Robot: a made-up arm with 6 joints.
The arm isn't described. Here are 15 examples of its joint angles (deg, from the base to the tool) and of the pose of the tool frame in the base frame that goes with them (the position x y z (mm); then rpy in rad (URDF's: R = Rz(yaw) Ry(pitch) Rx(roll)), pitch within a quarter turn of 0, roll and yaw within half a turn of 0).
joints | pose
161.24 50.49 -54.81 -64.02 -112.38 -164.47 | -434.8 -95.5 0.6 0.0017 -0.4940 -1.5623
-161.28 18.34 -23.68 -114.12 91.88 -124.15 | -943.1 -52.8 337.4 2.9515 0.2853 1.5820
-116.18 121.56 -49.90 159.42 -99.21 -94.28 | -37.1 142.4 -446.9 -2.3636 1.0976 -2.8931
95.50 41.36 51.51 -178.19 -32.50 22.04 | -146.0 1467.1 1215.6 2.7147 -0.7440 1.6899
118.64 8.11 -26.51 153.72 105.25 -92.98 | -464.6 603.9 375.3 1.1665 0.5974 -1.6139
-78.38 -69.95 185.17 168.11 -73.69 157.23 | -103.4 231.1 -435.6 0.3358 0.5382 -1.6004
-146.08 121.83 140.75 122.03 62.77 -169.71 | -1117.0 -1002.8 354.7 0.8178 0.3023 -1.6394
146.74 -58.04 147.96 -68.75 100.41 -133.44 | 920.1 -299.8 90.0 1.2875 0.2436 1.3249
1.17 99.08 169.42 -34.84 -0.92 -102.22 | 918.0 21.3 1325.8 2.3674 -1.2144 0.0467
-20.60 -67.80 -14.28 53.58 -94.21 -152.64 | 26.8 -247.6 1169.9 2.1116 0.4236 -1.4361
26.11 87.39 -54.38 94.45 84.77 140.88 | -46.8 283.3 -242.1 -1.5591 -0.0043 2.1462
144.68 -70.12 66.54 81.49 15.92 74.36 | 1002.3 -802.3 1168.1 0.6583 -0.6822 -0.9735
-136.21 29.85 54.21 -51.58 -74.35 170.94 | -740.3 -999.2 1155.8 -2.0691 0.4488 -1.3849
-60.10 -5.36 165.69 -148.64 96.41 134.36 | -467.1 525.0 1115.7 1.9167 -0.9629 -2.1816
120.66 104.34 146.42 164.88 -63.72 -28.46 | -509.6 986.8 1107.9 -0.1022 -1.2202 -0.2865
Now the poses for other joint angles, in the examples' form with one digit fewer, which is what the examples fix.
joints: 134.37 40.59 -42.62 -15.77 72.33 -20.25
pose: -629 745 -89 0.386 0.194 2.078
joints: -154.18 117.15 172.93 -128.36 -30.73 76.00
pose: -877 -548 1083 -0.027 -1.095 -1.625
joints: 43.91 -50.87 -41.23 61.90 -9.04 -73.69
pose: 568 494 981 0.224 -0.093 0.627
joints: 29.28 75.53 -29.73 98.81 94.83 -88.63
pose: 334 500 -311 1.812 -0.122 2.208
